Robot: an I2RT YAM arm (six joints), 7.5 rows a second.
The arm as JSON. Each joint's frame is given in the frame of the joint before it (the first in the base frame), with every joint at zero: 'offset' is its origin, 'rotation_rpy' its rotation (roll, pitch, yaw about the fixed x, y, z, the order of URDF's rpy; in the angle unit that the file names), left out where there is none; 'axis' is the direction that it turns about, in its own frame. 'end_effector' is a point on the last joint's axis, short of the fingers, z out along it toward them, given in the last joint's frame.
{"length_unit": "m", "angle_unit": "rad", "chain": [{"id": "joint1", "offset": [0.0, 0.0, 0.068], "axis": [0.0, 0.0, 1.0]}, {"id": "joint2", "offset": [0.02, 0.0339, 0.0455], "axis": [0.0, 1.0, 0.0]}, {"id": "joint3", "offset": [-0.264, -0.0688, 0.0], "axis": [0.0, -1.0, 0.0]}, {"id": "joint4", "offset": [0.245, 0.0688, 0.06], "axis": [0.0, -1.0, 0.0]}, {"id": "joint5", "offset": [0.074, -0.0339, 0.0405], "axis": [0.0, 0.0, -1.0]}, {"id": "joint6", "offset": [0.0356, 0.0, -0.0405], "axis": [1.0, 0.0, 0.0]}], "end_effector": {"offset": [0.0, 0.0, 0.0], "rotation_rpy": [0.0, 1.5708, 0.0]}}
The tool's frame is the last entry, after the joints.
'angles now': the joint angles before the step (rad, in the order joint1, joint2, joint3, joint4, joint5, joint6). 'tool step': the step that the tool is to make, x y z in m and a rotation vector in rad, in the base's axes. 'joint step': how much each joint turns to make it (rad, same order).
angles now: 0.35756 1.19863 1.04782 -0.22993 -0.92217 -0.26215
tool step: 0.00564 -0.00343 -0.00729 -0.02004 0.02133 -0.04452
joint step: -0.01692 0.01384 -0.00956 -0.00356 0.02991 -0.00008
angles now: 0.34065 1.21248 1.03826 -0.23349 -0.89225 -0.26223
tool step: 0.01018 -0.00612 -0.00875 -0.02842 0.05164 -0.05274
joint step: -0.03141 0.03337 0.00836 -0.03352 0.02375 -0.00068
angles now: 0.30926 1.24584 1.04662 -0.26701 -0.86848 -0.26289
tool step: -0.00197 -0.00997 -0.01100 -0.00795 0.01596 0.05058
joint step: -0.03937 -0.00221 -0.02373 -0.05515 -0.07731 -0.07493
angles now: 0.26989 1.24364 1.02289 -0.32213 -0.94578 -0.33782
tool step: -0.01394 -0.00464 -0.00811 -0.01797 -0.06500 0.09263
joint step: -0.00813 -0.03979 -0.04118 -0.06527 -0.06590 -0.15014
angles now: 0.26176 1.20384 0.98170 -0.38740 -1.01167 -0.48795
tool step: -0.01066 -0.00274 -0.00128 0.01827 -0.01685 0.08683
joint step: -0.00551 -0.02423 -0.00936 -0.07164 -0.08220 -0.08940
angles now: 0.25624 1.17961 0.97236 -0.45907 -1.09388 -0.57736
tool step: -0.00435 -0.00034 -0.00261 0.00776 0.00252 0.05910
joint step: -0.00005 0.00317 0.00540 -0.06838 -0.05054 -0.07297
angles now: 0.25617 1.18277 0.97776 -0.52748 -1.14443 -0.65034
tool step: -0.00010 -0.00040 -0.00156 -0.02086 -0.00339 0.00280
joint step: -0.00078 0.00811 0.01022 -0.04270 0.01177 -0.04250
